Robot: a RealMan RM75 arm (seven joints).
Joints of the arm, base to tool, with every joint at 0 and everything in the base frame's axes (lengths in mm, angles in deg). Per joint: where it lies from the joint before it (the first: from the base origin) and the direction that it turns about. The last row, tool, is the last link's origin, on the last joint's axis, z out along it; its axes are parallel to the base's.
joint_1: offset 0 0 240.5 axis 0 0 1
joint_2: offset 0 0 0 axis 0 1 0
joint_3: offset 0 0 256 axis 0 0 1
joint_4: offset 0 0 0 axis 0 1 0
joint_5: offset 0 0 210 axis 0 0 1
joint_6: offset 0 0 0 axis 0 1 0
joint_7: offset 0 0 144 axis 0 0 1
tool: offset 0 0 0
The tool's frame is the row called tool.
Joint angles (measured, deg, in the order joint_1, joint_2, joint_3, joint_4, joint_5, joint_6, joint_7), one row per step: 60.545, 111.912, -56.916, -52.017, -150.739, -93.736, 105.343; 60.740, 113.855, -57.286, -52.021, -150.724, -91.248, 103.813; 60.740, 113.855, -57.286, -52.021, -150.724, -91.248, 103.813; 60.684, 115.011, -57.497, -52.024, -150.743, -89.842, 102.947; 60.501, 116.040, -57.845, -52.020, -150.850, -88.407, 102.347; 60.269, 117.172, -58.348, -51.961, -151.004, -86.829, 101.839; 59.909, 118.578, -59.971, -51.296, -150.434, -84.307, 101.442
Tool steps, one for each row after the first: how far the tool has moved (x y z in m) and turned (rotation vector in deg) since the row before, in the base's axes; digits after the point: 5 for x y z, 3 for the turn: -0.00616, 0.00031, -0.01475, -0.114, 0.756, 2.683; 0.00000, 0.00000, 0.00000, 0.000, 0.000, 0.000; -0.00243, -0.00057, -0.00869, -0.091, 0.437, 1.340; -0.00118, -0.00057, -0.00785, 0.098, 0.246, 1.016; -0.00099, -0.00100, -0.00892, 0.082, 0.181, 0.958; -0.00137, -0.00237, -0.01487, -0.285, 0.325, 1.170
